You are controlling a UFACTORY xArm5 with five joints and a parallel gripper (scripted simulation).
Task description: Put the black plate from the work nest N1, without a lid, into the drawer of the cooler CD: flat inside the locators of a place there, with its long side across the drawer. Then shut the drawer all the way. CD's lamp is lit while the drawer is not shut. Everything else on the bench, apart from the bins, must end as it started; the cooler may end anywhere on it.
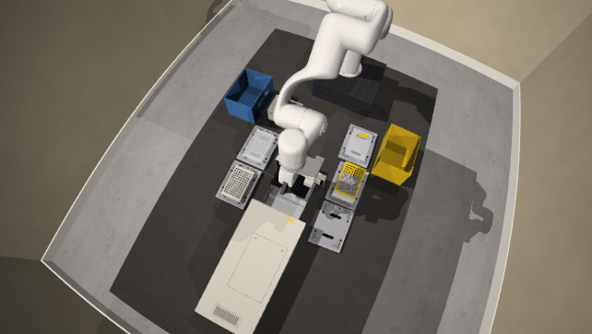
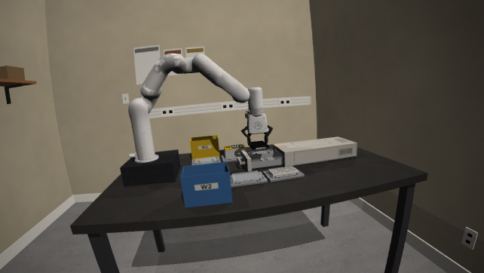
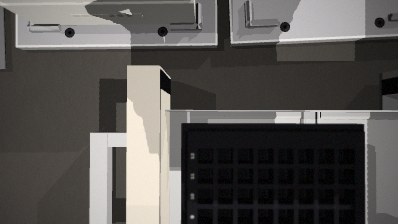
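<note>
Right now my hand is 30 mm short of the drawer and 90 mm above it. The rest, counted from my hand: cooler CD (180 mm ahead, 80 mm below); black plate (10 mm below); white plate (70 mm ahead, 190 mm to the right, 110 mm below).
</note>
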